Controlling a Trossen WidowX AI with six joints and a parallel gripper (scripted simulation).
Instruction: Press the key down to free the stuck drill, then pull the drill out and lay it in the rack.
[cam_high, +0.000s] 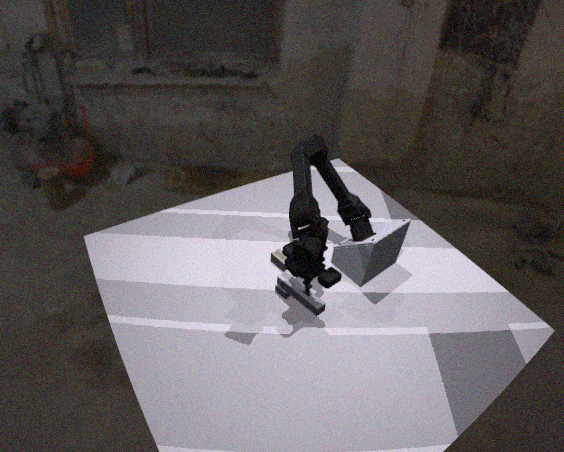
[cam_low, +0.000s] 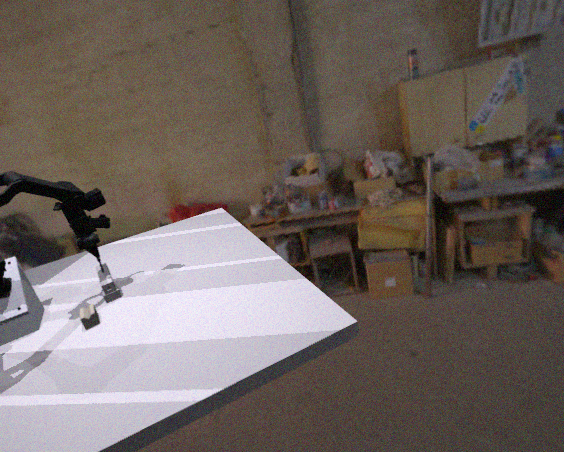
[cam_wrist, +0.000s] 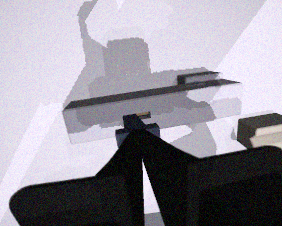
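Now: the blue key 3 cm below my gripper tip. From my gripper tip the other things lie so: grey housing 3 cm to the right, 8 cm below; then rack 3 cm behind, 21 cm to the right, 11 cm below; then drill 1 cm ahead, 5 cm to the right, 7 cm below.
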